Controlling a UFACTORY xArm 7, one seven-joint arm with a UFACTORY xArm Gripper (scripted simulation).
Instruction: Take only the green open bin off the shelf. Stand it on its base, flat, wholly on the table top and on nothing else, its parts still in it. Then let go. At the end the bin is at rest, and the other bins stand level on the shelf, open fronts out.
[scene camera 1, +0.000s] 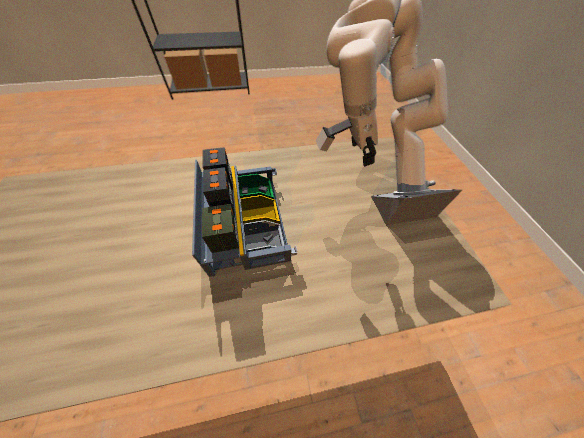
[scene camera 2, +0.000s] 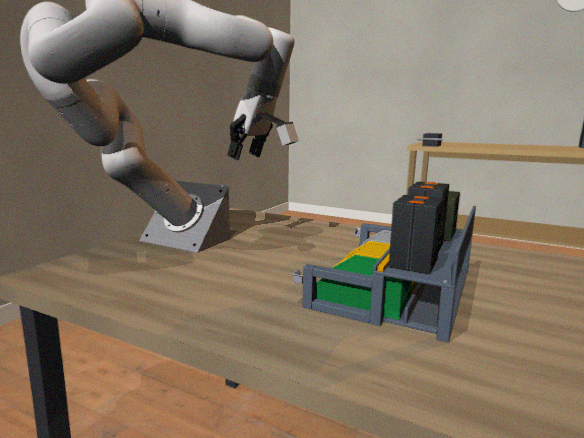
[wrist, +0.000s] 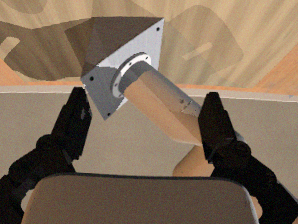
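My gripper (scene camera 2: 243, 156) (scene camera 1: 362, 154) (wrist: 145, 103) is visible. I also see a green open bin (scene camera 2: 352, 295), which is out of frame in the wrist view. A yellow bin (scene camera 1: 256, 208) is out of frame in the wrist view as well. A grey bin (scene camera 1: 254, 232) is visible too.
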